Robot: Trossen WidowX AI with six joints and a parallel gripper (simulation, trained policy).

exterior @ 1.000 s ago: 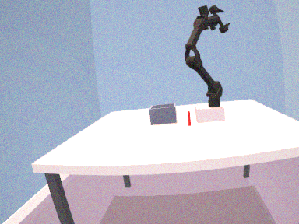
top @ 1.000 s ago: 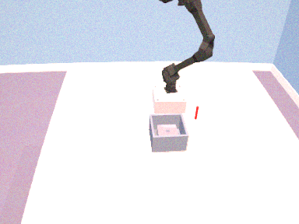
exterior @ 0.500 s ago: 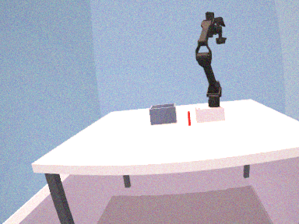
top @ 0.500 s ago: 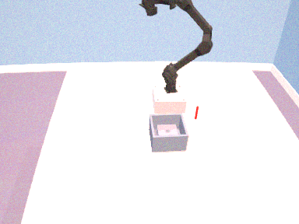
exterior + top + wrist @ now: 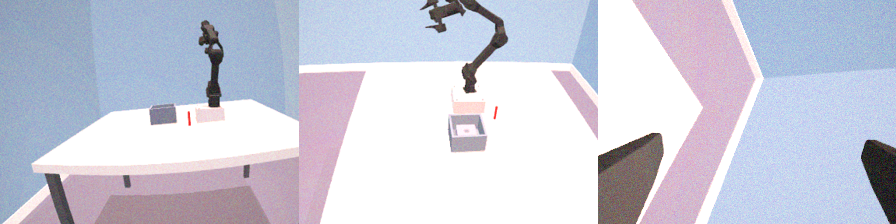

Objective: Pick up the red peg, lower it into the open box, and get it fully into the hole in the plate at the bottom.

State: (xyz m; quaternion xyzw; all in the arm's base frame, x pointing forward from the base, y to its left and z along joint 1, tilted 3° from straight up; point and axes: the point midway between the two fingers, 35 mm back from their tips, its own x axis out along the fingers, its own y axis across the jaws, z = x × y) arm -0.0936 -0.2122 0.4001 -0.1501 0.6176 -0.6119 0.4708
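My gripper tip is 42 cm above the red peg, 32 cm to the right of it and 32 cm short of it. Also, from my gripper tip: grey box: 43 cm below, 43 cm ahead, 12 cm to the left; plate: 43 cm ahead, 41 cm below, 12 cm to the left.
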